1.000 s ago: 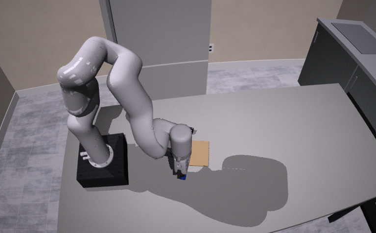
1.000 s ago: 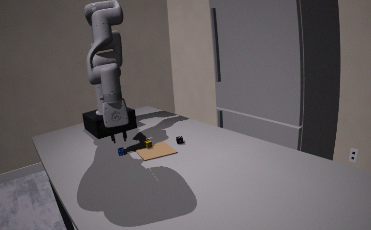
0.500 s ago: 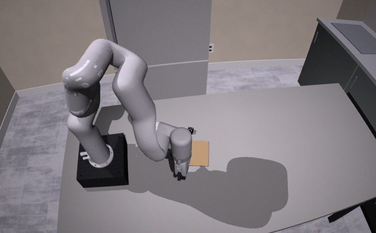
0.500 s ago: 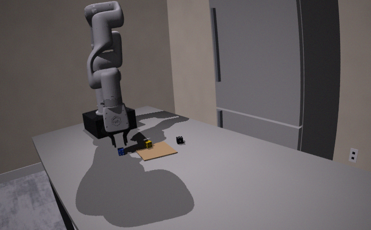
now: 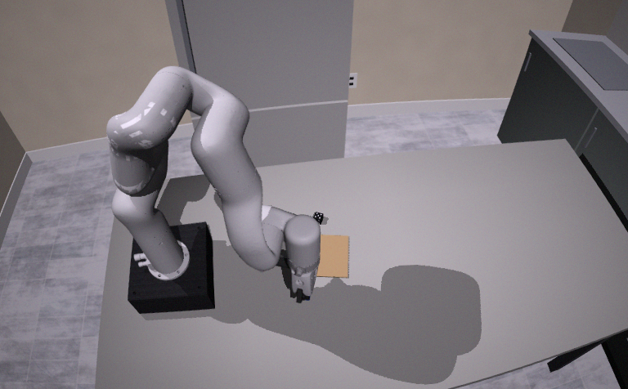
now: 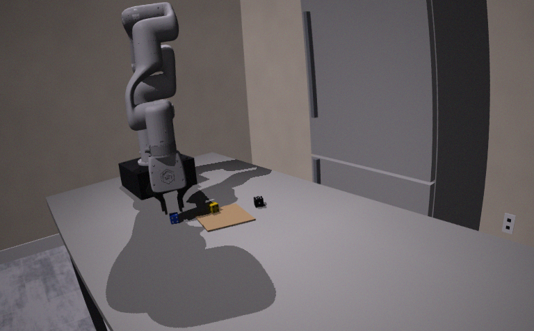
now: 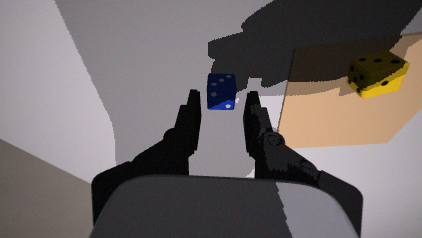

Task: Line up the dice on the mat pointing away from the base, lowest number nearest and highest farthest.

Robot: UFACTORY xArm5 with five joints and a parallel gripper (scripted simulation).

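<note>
Now: hand 40 mm above the blue die. Round my hand: black die (240 mm to the left, 100 mm ahead, 40 mm below); then mat (110 mm to the left, 80 mm ahead, 50 mm below); then yellow die (120 mm to the left, 30 mm below, 30 mm ahead).
</note>
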